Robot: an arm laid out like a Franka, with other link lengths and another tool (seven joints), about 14 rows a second.
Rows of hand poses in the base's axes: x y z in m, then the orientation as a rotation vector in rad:
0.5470, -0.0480, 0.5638, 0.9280, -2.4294, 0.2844
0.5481, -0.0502, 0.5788, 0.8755, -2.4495, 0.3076
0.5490, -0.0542, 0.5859, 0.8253, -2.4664, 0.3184
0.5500, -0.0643, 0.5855, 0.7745, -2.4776, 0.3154
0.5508, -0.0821, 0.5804, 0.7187, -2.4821, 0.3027
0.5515, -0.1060, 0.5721, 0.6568, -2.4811, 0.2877
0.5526, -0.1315, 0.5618, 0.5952, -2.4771, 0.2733
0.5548, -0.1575, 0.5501, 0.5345, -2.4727, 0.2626
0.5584, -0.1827, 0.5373, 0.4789, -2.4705, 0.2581
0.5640, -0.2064, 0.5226, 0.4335, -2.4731, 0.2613
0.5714, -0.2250, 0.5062, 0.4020, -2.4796, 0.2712
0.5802, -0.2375, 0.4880, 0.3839, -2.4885, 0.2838
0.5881, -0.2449, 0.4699, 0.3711, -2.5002, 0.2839
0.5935, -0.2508, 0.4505, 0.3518, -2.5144, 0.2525
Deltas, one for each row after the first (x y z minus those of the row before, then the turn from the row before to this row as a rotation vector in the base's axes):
0.0011, -0.0022, 0.0150, -0.0229, -0.0162, -0.0351
0.0009, -0.0040, 0.0071, -0.0151, -0.0106, -0.0353
0.0010, -0.0101, -0.0004, -0.0080, -0.0018, -0.0377
0.0008, -0.0178, -0.0051, -0.0049, 0.0071, -0.0425
0.0007, -0.0239, -0.0083, -0.0063, 0.0126, -0.0469
0.0011, -0.0255, -0.0103, -0.0072, 0.0141, -0.0466
0.0022, -0.0260, -0.0117, -0.0094, 0.0124, -0.0454
0.0036, -0.0252, -0.0128, -0.0116, 0.0074, -0.0407
0.0056, -0.0237, -0.0147, -0.0132, -0.0003, -0.0320
0.0074, -0.0186, -0.0164, -0.0134, -0.0067, -0.0205
0.0088, -0.0125, -0.0182, -0.0114, -0.0104, -0.0103
0.0079, -0.0074, -0.0181, -0.0009, -0.0110, -0.0094
0.0054, -0.0059, -0.0194, 0.0199, -0.0075, -0.0213

